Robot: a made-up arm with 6 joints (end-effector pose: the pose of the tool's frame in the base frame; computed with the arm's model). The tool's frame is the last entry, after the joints. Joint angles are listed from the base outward.
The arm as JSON. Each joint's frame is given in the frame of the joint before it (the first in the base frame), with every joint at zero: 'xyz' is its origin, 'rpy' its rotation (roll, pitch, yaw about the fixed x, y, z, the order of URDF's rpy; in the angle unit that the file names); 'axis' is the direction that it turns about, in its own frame. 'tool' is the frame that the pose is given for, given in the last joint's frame.
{
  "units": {
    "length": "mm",
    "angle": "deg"
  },
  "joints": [
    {
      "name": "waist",
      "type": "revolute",
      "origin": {
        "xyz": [
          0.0,
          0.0,
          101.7
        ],
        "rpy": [
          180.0,
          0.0,
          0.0
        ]
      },
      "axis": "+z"
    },
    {
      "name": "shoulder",
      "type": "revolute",
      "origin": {
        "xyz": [
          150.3,
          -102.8,
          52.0
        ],
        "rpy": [
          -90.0,
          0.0,
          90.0
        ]
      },
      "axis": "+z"
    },
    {
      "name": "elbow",
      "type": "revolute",
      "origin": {
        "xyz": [
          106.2,
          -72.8,
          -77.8
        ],
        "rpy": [
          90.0,
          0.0,
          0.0
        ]
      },
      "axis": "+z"
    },
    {
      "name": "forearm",
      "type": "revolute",
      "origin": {
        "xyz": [
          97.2,
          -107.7,
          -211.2
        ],
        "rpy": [
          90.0,
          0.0,
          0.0
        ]
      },
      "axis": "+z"
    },
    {
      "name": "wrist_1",
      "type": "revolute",
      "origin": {
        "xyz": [
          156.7,
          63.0,
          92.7
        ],
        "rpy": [
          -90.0,
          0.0,
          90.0
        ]
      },
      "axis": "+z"
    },
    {
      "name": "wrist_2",
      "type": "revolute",
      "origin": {
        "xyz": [
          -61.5,
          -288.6,
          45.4
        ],
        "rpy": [
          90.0,
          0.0,
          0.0
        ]
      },
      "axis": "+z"
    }
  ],
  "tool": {
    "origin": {
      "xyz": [
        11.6,
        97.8,
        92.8
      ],
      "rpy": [
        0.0,
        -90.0,
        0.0
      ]
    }
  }
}
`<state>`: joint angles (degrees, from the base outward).
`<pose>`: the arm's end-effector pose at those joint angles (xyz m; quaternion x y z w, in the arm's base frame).
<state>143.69 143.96 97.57 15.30 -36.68 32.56</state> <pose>0.4512 -0.5915 0.0559 -0.8850 0.3110 -0.1096 0.3286</pose>
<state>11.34 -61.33 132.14 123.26 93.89 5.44</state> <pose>0.1880 -0.4967 -0.1837 0.8260 -0.4276 -0.2506 0.2684</pose>
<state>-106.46 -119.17 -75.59 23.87 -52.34 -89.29</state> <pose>0.0887 0.6831 0.1435 0.6706 0.2360 0.2950 0.6384</pose>
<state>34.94 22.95 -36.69 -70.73 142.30 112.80</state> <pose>0.2494 -0.5956 0.3813 -0.0447 -0.1443 -0.9312 0.3318</pose>
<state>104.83 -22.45 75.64 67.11 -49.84 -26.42</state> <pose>-0.5294 0.1153 0.0027 0.1091 0.2920 0.8717 0.3781</pose>
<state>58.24 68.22 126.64 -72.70 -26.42 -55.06</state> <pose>0.0295 0.1725 0.6240 0.3658 -0.6122 0.5266 0.4627</pose>
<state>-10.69 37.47 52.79 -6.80 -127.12 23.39</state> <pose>0.0481 0.2501 0.3578 -0.3970 -0.7967 0.3032 0.3402</pose>
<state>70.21 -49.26 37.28 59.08 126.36 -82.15</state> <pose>0.3111 -0.1771 -0.0054 0.2459 -0.1633 0.2362 0.9258</pose>
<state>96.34 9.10 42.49 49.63 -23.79 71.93</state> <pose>-0.5599 -0.3144 0.3861 0.0782 -0.8479 -0.4482 0.2723</pose>
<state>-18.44 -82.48 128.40 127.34 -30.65 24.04</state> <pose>-0.2758 -0.0262 -0.2746 -0.2162 0.4567 0.8575 0.0970</pose>
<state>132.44 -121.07 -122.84 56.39 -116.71 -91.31</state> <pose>-0.4773 -0.2959 0.0921 -0.2108 0.8894 0.4040 0.0353</pose>
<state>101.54 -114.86 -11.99 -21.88 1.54 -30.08</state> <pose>-0.0846 -0.8289 -0.1091 0.2522 -0.4628 -0.6430 0.5556</pose>
